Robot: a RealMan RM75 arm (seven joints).
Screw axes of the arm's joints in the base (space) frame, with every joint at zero. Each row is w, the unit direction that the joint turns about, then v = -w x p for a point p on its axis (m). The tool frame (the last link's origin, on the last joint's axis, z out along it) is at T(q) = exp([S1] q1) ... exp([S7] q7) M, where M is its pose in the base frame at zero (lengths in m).
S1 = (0, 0, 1, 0, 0, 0)
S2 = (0, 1, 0, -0.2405, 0, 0)
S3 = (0, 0, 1, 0, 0, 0)
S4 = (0, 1, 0, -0.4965, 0, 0)
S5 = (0, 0, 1, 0, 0, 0)
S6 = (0, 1, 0, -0.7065, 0, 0)
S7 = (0, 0, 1, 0, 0, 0)
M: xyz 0 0 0.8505 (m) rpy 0 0 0 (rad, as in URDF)
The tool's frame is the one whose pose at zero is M.
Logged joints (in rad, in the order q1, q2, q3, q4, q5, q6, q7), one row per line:
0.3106, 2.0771, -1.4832, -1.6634, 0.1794, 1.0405, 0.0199
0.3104, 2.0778, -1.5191, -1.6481, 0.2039, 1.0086, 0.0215
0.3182, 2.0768, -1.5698, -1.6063, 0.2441, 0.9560, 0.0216
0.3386, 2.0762, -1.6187, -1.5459, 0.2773, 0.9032, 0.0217
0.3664, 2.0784, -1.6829, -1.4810, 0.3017, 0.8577, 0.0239
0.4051, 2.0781, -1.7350, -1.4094, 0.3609, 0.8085, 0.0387
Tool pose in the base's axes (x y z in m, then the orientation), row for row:
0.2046, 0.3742, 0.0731, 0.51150, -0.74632, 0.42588, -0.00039
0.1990, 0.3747, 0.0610, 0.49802, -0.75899, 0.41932, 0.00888
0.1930, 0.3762, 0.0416, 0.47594, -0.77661, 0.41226, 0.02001
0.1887, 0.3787, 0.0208, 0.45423, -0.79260, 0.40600, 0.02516
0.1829, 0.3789, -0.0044, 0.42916, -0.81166, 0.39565, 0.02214
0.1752, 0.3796, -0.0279, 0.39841, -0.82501, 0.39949, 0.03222
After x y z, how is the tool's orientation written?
As a quaternion, w x y z.
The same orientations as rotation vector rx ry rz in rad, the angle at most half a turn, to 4 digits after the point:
-1.7959, 1.0248, -0.0009
-1.8371, 1.0150, 0.0215
-1.8981, 1.0076, 0.0489
-1.9560, 1.0019, 0.0621
-2.0259, 0.9875, 0.0553
-2.0886, 1.0114, 0.0816

